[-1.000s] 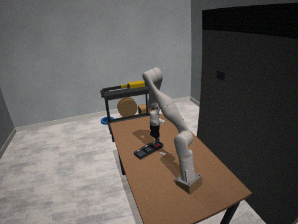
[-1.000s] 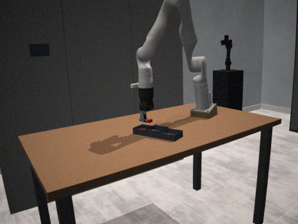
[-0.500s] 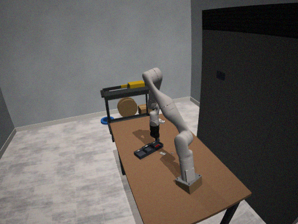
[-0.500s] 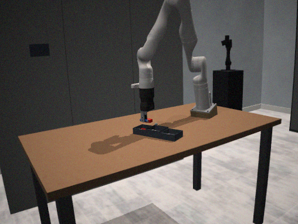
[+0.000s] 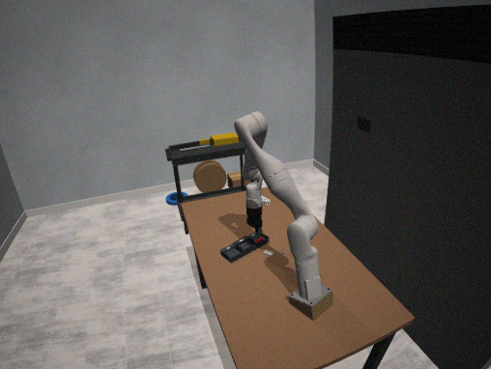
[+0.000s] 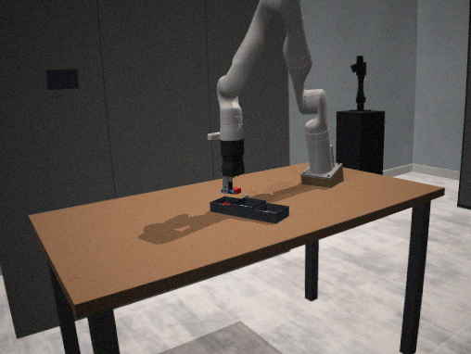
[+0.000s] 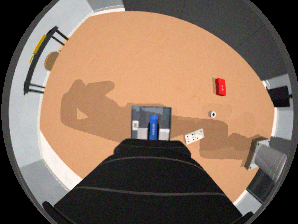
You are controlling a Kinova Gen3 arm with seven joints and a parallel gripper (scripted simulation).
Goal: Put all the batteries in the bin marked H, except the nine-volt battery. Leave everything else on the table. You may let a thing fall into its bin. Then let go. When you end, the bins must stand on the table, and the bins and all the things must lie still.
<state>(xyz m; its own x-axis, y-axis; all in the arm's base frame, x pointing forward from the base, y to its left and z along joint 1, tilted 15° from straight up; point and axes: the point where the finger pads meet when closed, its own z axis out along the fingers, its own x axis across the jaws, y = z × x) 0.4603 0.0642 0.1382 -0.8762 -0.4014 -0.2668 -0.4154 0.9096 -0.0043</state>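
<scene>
My gripper is now 60 mm above the red piece. The rest, counted from my hand: blue battery (10 mm below); then long bin (30 mm behind, 80 mm to the left, 60 mm below); then white piece (100 mm behind, 20 mm to the right, 70 mm below).
</scene>
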